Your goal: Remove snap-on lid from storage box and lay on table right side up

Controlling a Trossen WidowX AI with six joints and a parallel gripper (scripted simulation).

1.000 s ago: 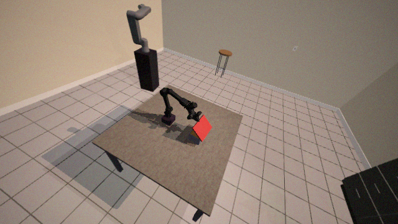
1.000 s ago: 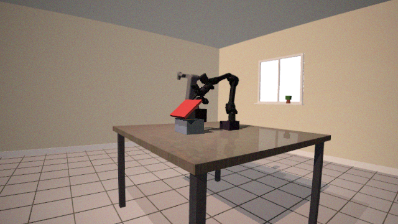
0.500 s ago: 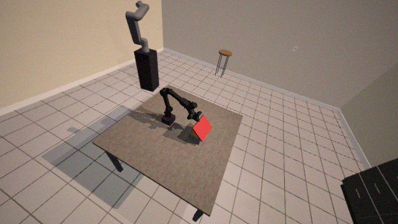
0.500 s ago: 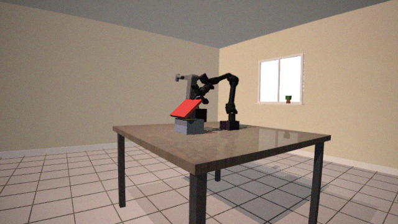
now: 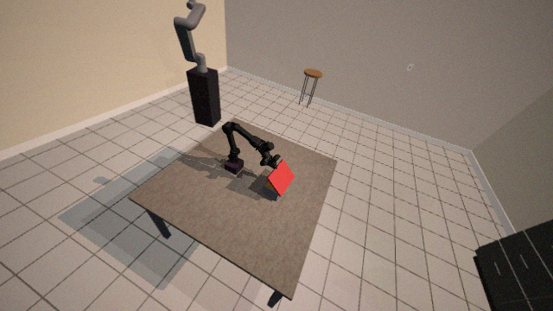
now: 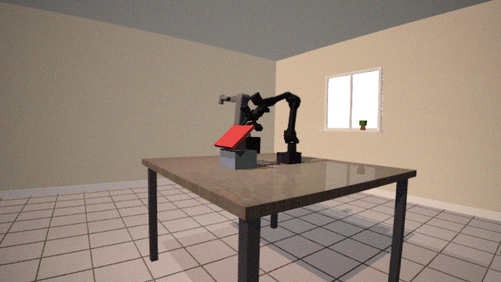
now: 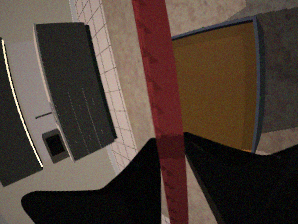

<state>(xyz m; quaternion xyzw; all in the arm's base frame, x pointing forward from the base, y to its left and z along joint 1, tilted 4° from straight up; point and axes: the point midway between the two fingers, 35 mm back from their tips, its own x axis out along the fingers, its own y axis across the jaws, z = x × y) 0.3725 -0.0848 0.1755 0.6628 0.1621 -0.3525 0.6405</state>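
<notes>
Right now the red lid is 6 cm ahead of my gripper tip, 2 cm to the right of it and 5 cm below it. The rest, counted from my gripper tip: grey-blue storage box 3 cm ahead, 1 cm to the right, 18 cm below.
</notes>
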